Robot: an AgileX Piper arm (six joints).
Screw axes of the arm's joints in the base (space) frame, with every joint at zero. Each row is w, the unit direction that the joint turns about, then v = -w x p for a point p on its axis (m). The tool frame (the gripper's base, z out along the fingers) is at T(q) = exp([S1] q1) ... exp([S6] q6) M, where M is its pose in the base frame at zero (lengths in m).
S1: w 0 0 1 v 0 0 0
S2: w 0 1 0 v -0.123 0 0
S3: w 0 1 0 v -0.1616 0 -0.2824
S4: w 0.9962 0 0.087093 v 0 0.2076 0
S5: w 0 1 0 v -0.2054 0 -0.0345
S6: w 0.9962 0 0.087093 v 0 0.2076 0
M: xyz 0.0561 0 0.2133 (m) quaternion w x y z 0.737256 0 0.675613 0
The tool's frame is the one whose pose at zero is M.
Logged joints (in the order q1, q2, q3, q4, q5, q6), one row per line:
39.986, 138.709, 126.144, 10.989, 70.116, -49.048
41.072, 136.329, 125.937, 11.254, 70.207, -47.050
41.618, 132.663, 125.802, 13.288, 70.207, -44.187
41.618, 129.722, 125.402, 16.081, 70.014, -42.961
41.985, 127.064, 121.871, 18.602, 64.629, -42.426
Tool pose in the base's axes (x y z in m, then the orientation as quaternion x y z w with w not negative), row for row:
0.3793, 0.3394, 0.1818, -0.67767, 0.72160, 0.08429, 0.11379
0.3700, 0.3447, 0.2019, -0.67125, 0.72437, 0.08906, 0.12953
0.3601, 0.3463, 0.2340, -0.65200, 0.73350, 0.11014, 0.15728
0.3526, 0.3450, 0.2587, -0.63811, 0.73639, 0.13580, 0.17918
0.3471, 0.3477, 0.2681, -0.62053, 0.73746, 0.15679, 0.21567
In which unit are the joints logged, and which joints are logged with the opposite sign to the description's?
The joints are logged in degrees. Opposite sign: q3.
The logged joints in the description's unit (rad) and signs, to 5 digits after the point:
0.69789, 2.42093, -2.20163, 0.19179, 1.22376, -0.85605
0.71684, 2.37939, -2.19802, 0.19642, 1.22534, -0.82118
0.72637, 2.31541, -2.19566, 0.23192, 1.22534, -0.77121
0.72637, 2.26408, -2.18868, 0.28067, 1.22197, -0.74981
0.73278, 2.21769, -2.12705, 0.32467, 1.12799, -0.74047

